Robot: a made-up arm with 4 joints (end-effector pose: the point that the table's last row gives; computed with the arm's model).
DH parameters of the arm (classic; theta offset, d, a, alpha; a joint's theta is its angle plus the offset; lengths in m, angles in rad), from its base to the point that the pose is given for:
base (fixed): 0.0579 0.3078 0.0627 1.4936
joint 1: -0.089 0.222 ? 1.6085
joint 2: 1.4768 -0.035 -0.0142 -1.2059
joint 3: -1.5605 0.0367 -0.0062 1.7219
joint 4: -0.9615 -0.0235 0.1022 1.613
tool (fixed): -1.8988 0.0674 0 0
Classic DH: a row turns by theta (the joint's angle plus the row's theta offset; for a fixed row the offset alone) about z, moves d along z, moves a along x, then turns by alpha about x.
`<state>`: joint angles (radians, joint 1 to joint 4).
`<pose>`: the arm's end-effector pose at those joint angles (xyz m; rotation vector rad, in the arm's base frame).
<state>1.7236 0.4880 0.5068 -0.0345</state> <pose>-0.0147 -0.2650 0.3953 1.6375 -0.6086 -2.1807</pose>
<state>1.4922 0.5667 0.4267 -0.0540</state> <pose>0.0035 -0.2677 0.4111 1.4193 -0.4808 -2.2996</pose>
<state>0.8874 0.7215 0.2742 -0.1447</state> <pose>0.0536 -0.2690 0.4346 0.8435 -0.2698 -2.5803</pose>
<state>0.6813 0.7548 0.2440 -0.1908</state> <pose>0.0708 -0.2672 0.4386 0.6314 -0.2495 -2.6560</pose>
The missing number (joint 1, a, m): 0.0207
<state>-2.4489 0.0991 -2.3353 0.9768</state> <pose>0.0937 -0.1168 0.2299 -0.5689 -2.3546 0.1712</pose>
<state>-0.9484 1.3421 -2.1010 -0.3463</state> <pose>0.1062 -0.3056 0.2927 1.3109 1.1017 -2.4716</pose>
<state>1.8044 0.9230 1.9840 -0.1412</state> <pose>-0.0303 -0.2323 0.4120 -0.2379 0.2781 2.2171</pose>
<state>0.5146 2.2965 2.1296 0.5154</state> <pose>0.0194 -0.2389 0.4304 1.1950 -0.7244 0.6528</pose>
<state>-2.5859 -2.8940 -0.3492 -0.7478</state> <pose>0.1206 -0.1726 0.2119 -1.2708 -2.6962 -0.1593</pose>
